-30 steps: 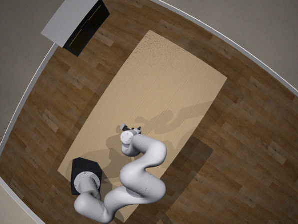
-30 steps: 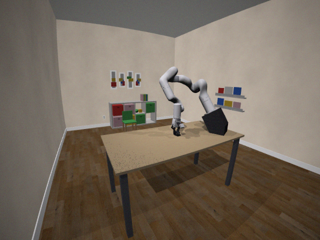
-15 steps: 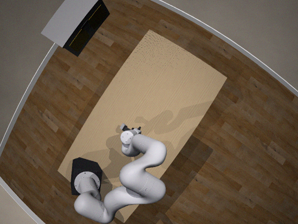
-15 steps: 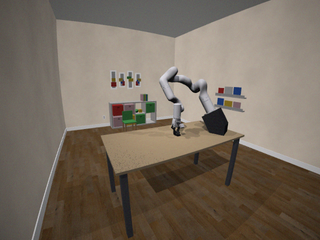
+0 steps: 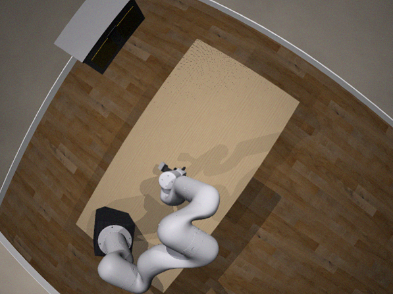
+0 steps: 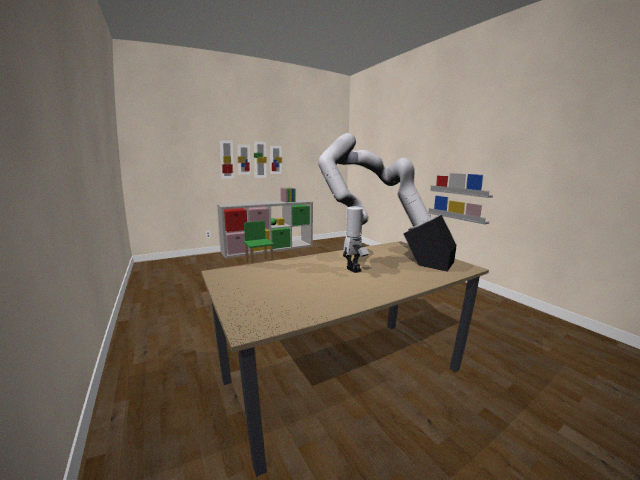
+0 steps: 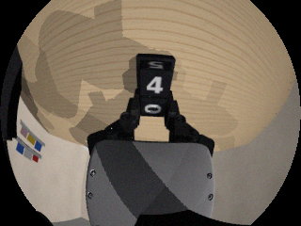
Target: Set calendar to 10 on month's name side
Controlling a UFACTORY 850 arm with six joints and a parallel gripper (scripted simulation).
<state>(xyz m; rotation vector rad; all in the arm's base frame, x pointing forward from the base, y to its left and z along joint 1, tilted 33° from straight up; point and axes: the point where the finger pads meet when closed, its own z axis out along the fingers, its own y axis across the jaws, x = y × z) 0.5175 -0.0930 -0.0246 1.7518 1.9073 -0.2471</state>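
My hand is 20 mm to the right of the tray and 30 mm above it.
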